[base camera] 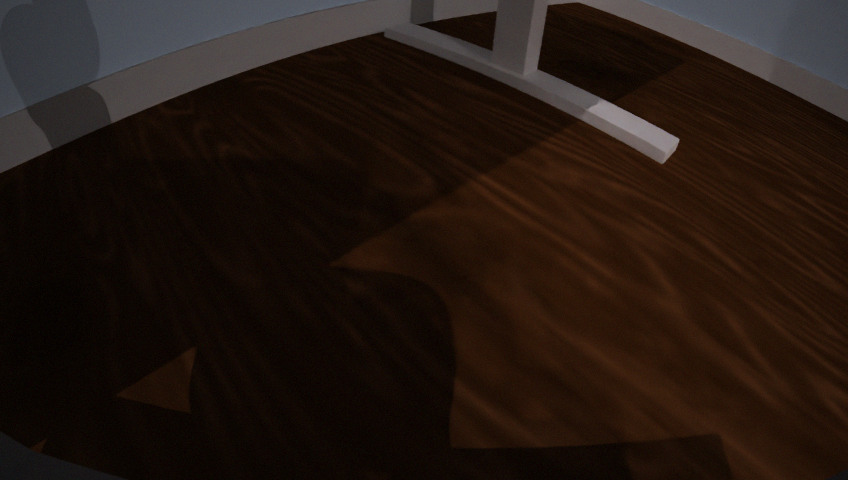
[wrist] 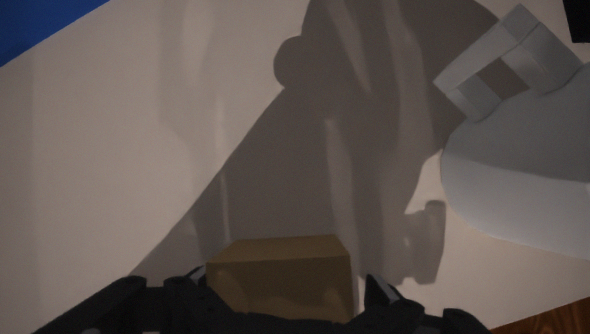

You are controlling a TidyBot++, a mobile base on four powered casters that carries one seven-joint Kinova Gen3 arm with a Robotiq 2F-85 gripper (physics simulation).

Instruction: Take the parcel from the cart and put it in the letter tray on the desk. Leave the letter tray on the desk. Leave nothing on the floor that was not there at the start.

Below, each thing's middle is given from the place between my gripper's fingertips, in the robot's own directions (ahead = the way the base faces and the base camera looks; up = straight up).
Scene:
Right now the brown cardboard parcel [wrist: 307, 277] is 20 mm behind my hand, 10 mm to the right of it and 20 mm above it.

